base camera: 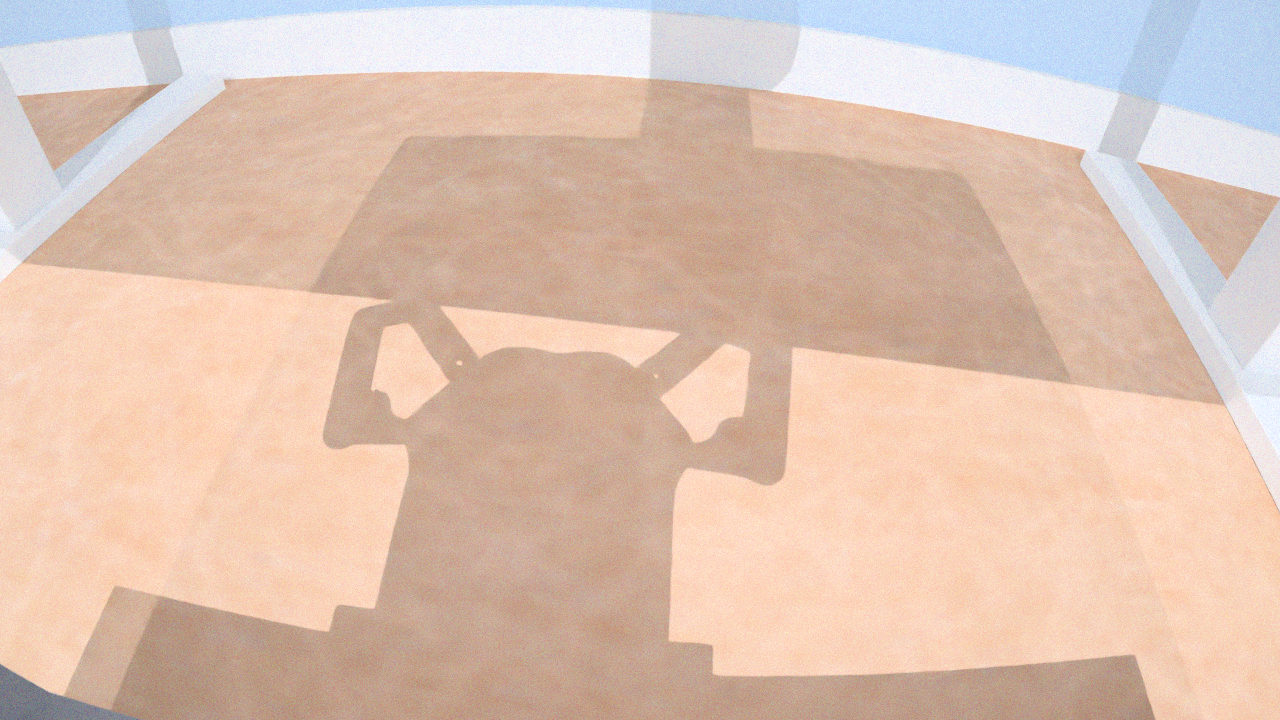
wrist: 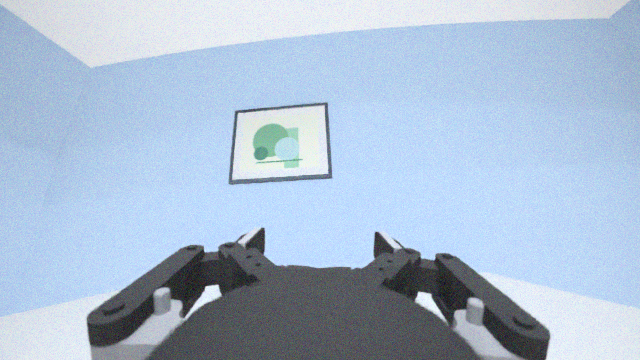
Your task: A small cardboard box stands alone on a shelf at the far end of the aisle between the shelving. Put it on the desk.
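Places are measured from the arm's base along level axes (x ahead, y left, z up), in millimetres.
Where they show: gripper, fingertip midpoint: (wrist: 319, 241).
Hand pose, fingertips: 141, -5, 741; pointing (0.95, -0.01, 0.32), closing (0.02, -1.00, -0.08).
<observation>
After its pixels a point has its place, as x, y, z.
The cardboard box does not show in either view. My gripper (wrist: 319, 241) @(141, -5, 741) is open and empty, its fingers wide apart in front of a blue wall in the wrist view. A white surface (wrist: 45, 325) @(460, 655, 553), which looks like the desk top, shows low in that view, behind and beside the gripper. In the base view two white floor rails with uprights, which look like the desk's legs, stand at the left (base camera: 116, 159) @(721, 656, -377) and the right (base camera: 1163, 241). The gripper itself does not show there; a shadow with its open-fingered outline lies on the floor.
A framed picture with green shapes (wrist: 280, 145) @(950, 196, 1221) hangs on the blue wall (wrist: 450, 150) @(915, -696, 1137), below a white ceiling (wrist: 320, 17) @(849, -57, 2040). In the base view, tan floor (base camera: 895, 519) @(338, -145, -397) with broad shadows runs between the rails to a white skirting (base camera: 447, 40) @(966, 290, -352) at the foot of the wall.
</observation>
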